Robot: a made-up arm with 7 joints. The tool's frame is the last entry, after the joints. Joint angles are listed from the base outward. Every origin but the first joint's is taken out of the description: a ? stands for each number. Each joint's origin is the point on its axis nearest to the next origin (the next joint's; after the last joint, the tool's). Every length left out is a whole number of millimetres.
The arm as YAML. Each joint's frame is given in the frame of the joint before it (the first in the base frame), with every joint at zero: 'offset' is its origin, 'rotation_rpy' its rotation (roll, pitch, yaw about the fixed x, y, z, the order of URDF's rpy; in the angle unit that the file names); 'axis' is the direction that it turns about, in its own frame. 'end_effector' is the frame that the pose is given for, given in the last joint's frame.
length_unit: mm
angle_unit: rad
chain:
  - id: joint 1
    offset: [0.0, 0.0, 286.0]
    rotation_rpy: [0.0, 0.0, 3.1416]
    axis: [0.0, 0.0, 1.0]
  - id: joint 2
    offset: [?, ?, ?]
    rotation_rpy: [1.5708, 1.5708, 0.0]
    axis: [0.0, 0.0, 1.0]
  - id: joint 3
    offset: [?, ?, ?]
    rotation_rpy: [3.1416, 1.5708, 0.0]
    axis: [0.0, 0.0, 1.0]
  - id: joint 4
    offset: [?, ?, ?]
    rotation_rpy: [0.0, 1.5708, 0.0]
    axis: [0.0, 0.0, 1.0]
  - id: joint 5
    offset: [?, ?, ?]
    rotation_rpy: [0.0, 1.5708, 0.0]
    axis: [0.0, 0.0, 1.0]
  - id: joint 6
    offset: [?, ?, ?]
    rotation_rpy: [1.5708, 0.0, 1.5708]
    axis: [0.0, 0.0, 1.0]
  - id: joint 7
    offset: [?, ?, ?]
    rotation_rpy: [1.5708, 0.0, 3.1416]
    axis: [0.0, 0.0, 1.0]
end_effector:
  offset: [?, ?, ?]
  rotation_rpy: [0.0, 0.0, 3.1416]
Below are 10 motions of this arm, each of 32 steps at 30 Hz.
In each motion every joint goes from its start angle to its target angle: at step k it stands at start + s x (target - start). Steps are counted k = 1, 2, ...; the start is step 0. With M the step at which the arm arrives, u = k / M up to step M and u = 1 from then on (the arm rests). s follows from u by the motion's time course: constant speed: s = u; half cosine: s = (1 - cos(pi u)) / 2; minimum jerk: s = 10 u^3 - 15 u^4 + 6 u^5.
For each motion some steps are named. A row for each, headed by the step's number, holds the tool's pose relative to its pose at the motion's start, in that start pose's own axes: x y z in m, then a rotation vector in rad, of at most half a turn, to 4 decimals.
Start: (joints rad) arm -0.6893 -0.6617 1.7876 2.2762 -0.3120 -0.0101 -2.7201
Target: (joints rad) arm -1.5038 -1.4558 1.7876 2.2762 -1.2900 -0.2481 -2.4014
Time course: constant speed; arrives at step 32
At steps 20, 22, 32:
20: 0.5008 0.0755 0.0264 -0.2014 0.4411 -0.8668
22: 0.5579 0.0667 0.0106 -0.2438 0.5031 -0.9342
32: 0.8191 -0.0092 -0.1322 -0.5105 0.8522 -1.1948

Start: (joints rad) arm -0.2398 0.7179 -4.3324 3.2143 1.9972 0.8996 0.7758
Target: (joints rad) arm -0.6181 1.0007 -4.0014 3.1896 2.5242 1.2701 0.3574
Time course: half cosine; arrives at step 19
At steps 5, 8, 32:
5: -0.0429 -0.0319 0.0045 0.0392 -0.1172 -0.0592
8: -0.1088 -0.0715 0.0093 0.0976 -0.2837 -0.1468
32: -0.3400 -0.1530 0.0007 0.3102 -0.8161 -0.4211

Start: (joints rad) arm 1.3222 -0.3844 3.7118 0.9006 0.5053 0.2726 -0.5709
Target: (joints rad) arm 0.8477 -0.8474 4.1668 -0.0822 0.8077 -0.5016 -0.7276
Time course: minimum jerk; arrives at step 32
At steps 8, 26, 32:
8: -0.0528 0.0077 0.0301 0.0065 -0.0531 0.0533
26: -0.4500 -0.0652 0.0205 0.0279 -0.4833 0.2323
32: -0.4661 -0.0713 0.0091 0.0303 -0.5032 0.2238

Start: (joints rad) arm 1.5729 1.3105 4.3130 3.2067 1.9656 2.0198 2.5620
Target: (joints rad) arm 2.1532 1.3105 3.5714 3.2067 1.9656 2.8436 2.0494
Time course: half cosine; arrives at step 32
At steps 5, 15, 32:
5: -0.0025 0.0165 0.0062 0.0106 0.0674 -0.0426
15: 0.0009 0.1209 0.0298 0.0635 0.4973 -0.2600
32: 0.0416 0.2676 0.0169 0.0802 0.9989 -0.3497

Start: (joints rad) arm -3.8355 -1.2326 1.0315 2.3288 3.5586 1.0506 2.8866
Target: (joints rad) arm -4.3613 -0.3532 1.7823 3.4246 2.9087 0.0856 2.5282
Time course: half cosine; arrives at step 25
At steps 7, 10, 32:
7: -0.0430 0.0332 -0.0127 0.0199 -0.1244 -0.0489
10: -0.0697 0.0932 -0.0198 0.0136 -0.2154 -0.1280
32: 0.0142 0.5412 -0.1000 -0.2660 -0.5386 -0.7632

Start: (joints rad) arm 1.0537 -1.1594 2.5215 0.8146 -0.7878 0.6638 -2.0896
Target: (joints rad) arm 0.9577 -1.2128 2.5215 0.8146 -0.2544 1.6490 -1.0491
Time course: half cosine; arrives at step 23
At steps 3, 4, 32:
3: 0.0039 -0.0052 0.0065 0.0299 0.0362 0.0602
4: 0.0071 -0.0092 0.0112 0.0535 0.0632 0.1054
32: 0.1655 -0.0975 0.0479 1.1018 0.6188 1.1072

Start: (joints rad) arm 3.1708 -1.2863 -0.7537 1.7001 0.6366 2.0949 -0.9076
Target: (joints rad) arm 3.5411 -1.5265 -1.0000 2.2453 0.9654 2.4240 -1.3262
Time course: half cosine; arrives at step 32
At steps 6, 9, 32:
6: -0.0046 -0.0109 -0.0206 0.0168 0.0466 -0.0753
9: -0.0125 -0.0229 -0.0447 0.0330 0.1006 -0.1631
32: -0.1648 -0.0862 -0.2096 0.0076 0.5061 -0.8564

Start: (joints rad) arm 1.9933 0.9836 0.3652 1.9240 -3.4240 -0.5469 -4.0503
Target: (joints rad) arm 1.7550 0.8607 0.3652 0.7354 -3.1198 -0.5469 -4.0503
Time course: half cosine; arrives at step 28
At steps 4, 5, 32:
4: -0.0110 -0.0186 0.0047 0.0486 -0.0192 0.0140
5: -0.0170 -0.0290 0.0068 0.0751 -0.0297 0.0219
32: -0.1739 -0.3891 -0.1242 0.9554 -0.4282 0.3736

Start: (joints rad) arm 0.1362 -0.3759 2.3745 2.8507 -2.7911 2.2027 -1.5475
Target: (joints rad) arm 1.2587 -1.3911 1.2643 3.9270 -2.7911 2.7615 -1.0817
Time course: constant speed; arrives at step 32
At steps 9, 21, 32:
9: -0.2151 -0.0966 0.0573 0.3041 0.1638 0.4707
21: -0.3902 -0.3535 0.2774 0.9807 0.5765 1.0570
32: -0.2935 -0.6392 0.4562 1.8989 1.0874 1.3253

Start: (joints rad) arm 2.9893 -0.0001 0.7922 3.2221 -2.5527 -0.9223 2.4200
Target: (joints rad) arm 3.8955 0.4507 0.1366 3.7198 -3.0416 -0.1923 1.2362
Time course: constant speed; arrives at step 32
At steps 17, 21, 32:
17: -0.0346 0.1125 0.0151 -0.5008 0.1032 -0.6710
21: -0.0427 0.1220 0.0218 -0.6068 0.0852 -0.8385
32: -0.0443 0.1101 0.0418 -0.8831 0.0129 -1.3029

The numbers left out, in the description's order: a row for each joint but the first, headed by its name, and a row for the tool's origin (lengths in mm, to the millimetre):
joint 2: 0.0 0.0 0.0
joint 3: -276.0 0.0 0.0
joint 4: 0.0 71.0 0.0
joint 5: 367.0 83.0 0.0
joint 6: 0.0 0.0 0.0
joint 7: 112.0 143.0 0.0
tool: 0.0 0.0 0.0

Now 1 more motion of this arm.
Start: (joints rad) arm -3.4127 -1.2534 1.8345 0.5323 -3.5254 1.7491 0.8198
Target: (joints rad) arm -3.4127 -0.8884 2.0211 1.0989 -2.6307 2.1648 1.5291
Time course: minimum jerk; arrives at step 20
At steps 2, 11, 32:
2: -0.0022 0.0003 0.0032 -0.0020 -0.0126 0.0057
11: -0.2009 0.0339 0.1449 -0.2664 -0.8709 0.3972
32: -0.3519 0.0529 0.1457 -0.5682 -1.4531 0.6028

